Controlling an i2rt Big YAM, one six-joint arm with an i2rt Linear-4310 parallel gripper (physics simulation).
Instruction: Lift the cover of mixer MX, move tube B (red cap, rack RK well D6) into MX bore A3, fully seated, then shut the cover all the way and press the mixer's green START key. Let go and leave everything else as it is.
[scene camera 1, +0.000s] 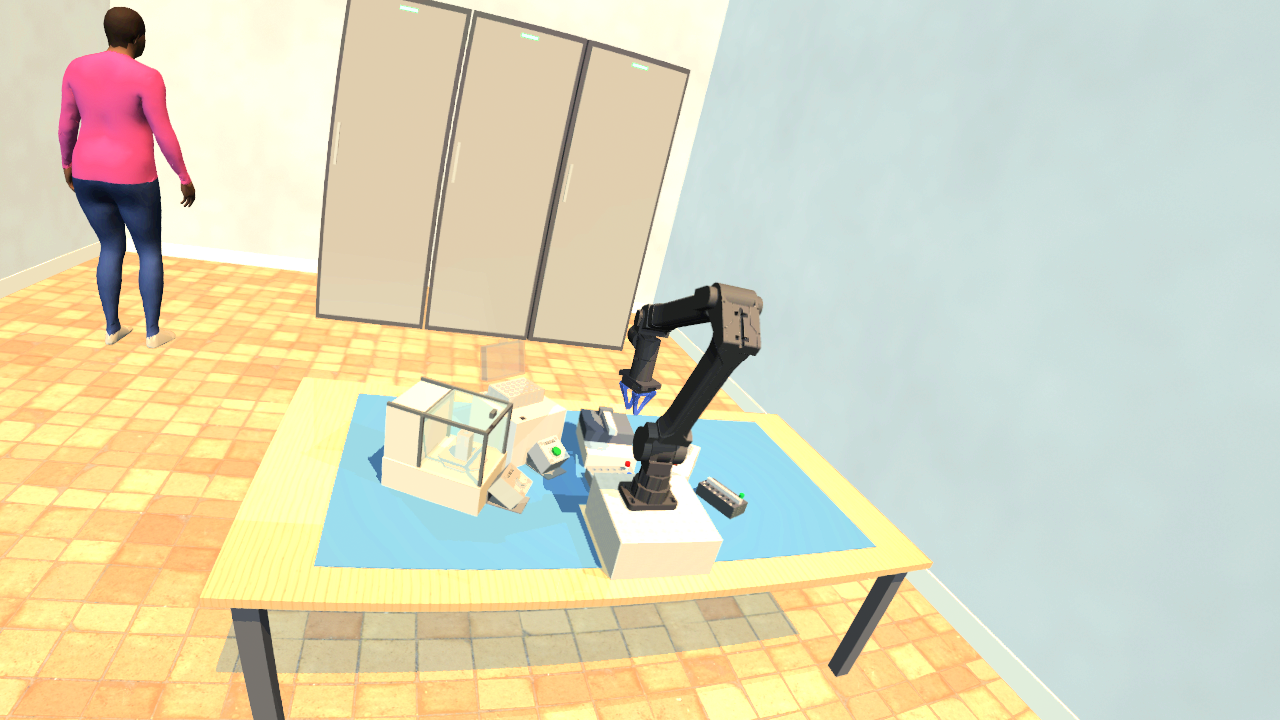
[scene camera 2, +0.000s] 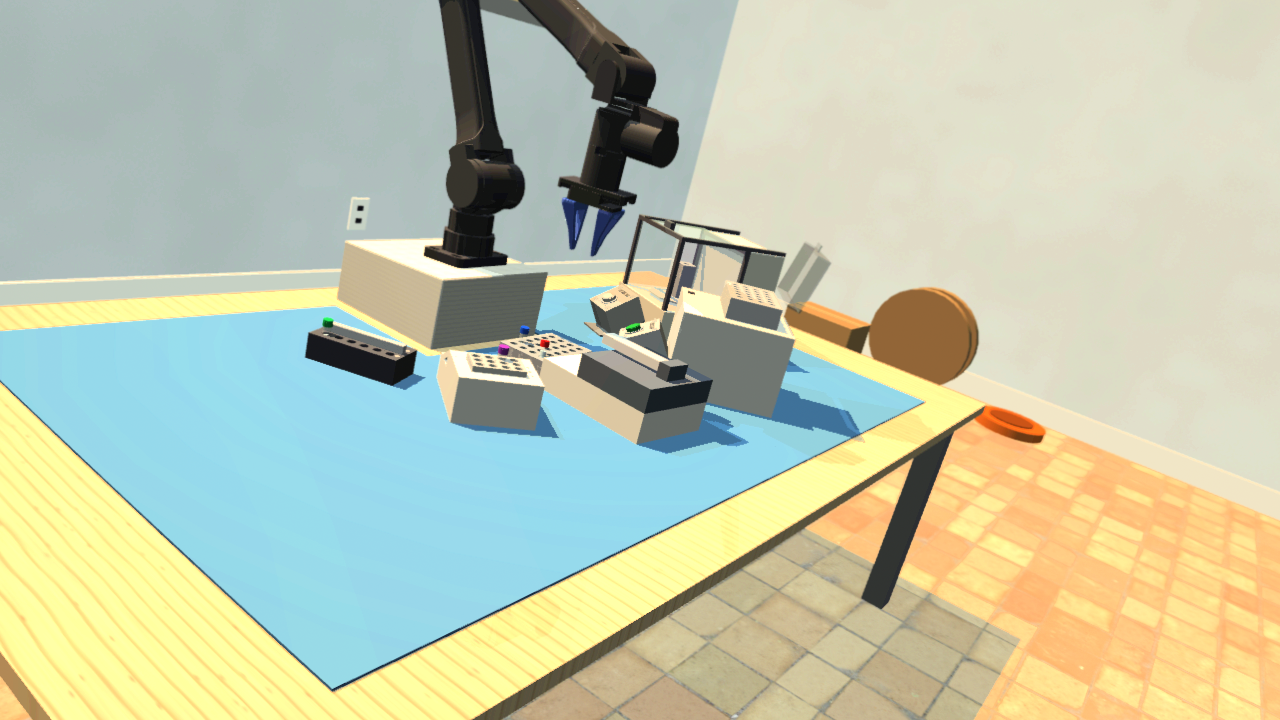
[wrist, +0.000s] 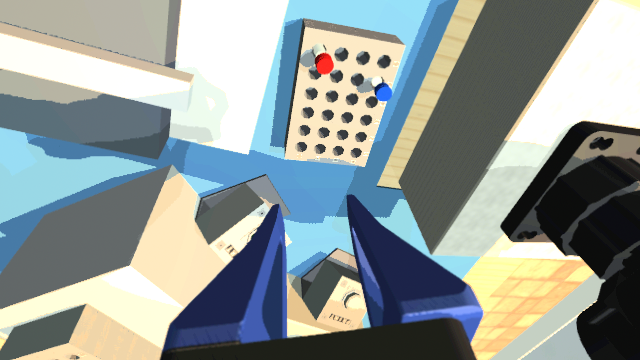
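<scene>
Tube B's red cap stands up from a corner well of rack RK; the well labels are not readable. Mixer MX carries a bored block. Its see-through cover stands raised behind the block. The green START key is on a small box beside the mixer; in the wrist view it is hidden behind a finger. My gripper is partly open and empty, above the table, apart from the tube.
A blue-capped tube stands in the rack. A dark-lidded device is beside the rack. A glass-sided balance stands near the mixer. A black rack and a small white block device stand on the mat.
</scene>
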